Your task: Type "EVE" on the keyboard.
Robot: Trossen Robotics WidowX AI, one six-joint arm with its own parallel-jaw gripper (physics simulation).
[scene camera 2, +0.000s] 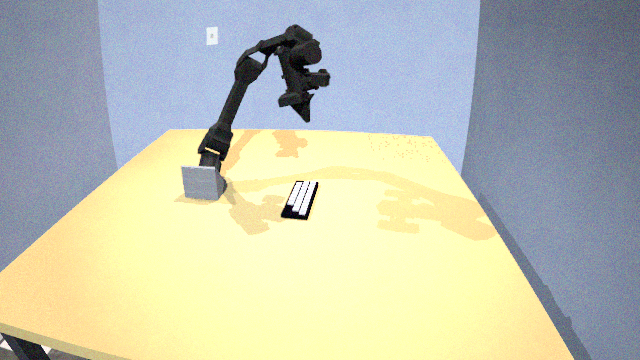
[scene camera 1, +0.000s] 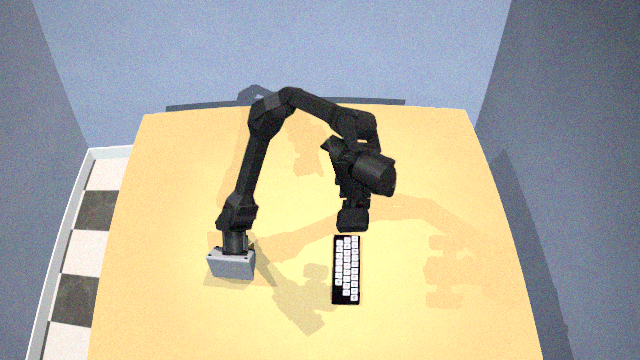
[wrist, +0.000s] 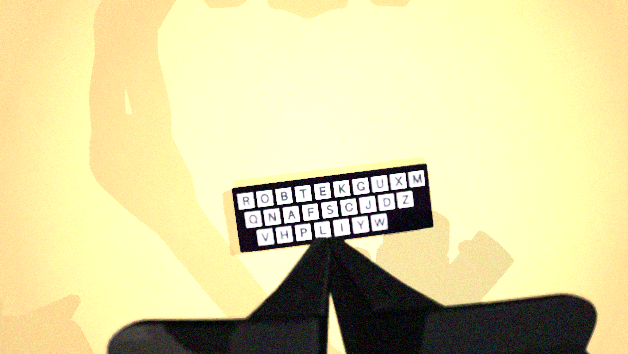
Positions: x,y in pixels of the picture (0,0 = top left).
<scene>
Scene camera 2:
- my gripper: 308,122
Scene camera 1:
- my gripper: 362,215
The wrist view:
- my gripper: 326,247
</scene>
